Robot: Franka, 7 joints.
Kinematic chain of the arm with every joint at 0, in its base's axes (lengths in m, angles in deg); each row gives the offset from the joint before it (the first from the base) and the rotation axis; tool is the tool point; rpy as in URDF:
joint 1: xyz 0 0 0.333 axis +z
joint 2: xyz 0 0 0 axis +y
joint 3: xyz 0 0 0.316 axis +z
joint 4: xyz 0.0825 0 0 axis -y
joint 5: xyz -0.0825 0 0.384 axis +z
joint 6: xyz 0 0 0 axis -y
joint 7: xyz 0.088 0 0 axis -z
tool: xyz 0 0 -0.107 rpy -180 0 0
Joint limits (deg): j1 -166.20..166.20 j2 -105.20..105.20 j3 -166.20..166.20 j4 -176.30..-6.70 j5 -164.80..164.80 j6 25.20..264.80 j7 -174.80..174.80
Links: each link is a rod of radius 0.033 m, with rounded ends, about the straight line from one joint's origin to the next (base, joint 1, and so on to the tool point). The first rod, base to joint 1, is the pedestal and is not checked.
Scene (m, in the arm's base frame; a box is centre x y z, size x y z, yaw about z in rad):
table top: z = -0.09
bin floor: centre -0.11 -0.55 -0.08 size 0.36 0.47 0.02 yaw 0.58
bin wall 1: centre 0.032 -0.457 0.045 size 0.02 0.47 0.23 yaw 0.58
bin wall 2: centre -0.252 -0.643 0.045 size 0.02 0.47 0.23 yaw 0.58
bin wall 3: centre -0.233 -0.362 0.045 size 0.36 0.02 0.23 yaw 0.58
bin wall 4: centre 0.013 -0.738 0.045 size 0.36 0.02 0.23 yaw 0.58
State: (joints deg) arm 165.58 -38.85 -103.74 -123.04 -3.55 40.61 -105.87
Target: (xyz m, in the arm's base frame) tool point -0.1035 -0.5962 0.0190
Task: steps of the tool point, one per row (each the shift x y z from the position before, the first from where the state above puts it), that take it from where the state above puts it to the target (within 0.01 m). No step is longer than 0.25 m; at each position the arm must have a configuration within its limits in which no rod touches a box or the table.
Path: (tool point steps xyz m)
1: 0.1304 -0.0805 -0.0225
2: 0.0940 -0.1377 -0.0209
3: 0.0332 -0.1770 -0.0168
4: -0.0423 -0.1880 -0.0103
5: -0.1189 -0.1659 -0.0014
6: -0.1819 -0.1128 0.0095
7: -0.2185 -0.0368 0.0219
8: -0.0043 -0.0146 -0.1352
9: 0.0042 0.0146 -0.1384

